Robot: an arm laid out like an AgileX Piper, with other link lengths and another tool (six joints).
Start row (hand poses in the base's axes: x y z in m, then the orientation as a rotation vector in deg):
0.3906 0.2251 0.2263 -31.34 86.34 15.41
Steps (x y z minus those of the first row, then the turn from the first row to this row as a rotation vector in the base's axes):
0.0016 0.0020 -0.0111 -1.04 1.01 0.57
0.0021 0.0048 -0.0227 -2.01 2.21 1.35
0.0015 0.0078 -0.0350 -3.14 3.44 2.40
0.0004 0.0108 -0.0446 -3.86 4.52 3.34
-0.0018 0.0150 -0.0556 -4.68 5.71 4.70
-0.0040 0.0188 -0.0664 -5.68 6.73 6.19
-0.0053 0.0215 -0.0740 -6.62 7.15 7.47
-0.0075 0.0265 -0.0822 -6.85 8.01 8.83
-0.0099 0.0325 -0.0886 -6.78 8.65 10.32
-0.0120 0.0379 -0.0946 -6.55 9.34 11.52
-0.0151 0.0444 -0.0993 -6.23 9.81 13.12
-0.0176 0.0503 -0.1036 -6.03 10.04 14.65
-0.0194 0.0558 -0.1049 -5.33 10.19 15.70
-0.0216 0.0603 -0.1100 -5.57 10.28 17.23
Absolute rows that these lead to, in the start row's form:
0.3922 0.2271 0.2152 -32.54 87.39 15.39
0.3927 0.2299 0.2036 -33.84 88.56 15.65
0.3921 0.2329 0.1913 -35.49 89.72 16.00
0.3910 0.2359 0.1817 -36.73 90.67 16.54
0.3888 0.2401 0.1707 -38.38 91.63 17.36
0.3866 0.2439 0.1599 -40.29 92.42 18.10
0.3853 0.2466 0.1523 -42.02 92.65 18.53
0.3831 0.2516 0.1441 -43.22 93.15 19.70
0.3807 0.2576 0.1377 -44.29 93.33 21.14
0.3786 0.2630 0.1317 -45.00 93.60 22.49
0.3755 0.2695 0.1270 -45.95 93.51 24.16
0.3730 0.2754 0.1227 -46.96 93.22 25.60
0.3712 0.2809 0.1214 -47.18 92.90 27.02
0.3690 0.2854 0.1163 -48.56 92.53 28.08

